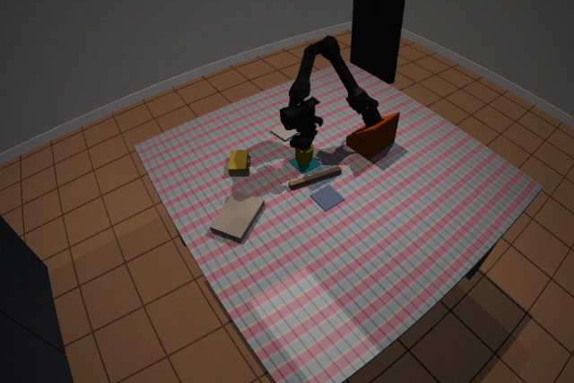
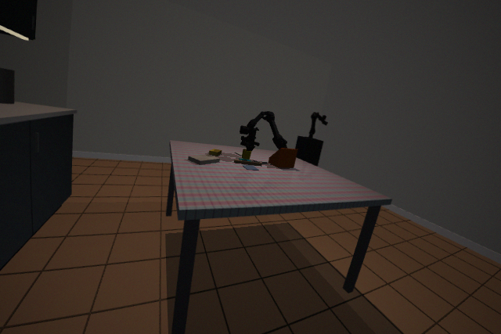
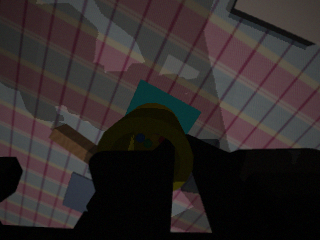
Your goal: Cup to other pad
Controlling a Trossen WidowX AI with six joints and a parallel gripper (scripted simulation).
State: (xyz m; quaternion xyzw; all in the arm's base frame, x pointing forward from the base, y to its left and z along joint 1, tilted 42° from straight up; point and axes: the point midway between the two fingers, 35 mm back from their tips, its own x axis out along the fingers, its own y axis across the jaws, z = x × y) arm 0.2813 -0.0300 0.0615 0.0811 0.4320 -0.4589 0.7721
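My gripper tip is 20 mm short of the teal pad, 20 mm to the right of it and 60 mm above it. From my gripper tip the other things lie so: beige tile: 10 mm behind, 200 mm to the right, 50 mm below; then wooden bar: 30 mm ahead, 120 mm to the left, 50 mm below; then yellow cup: 20 mm ahead, 20 mm to the left.
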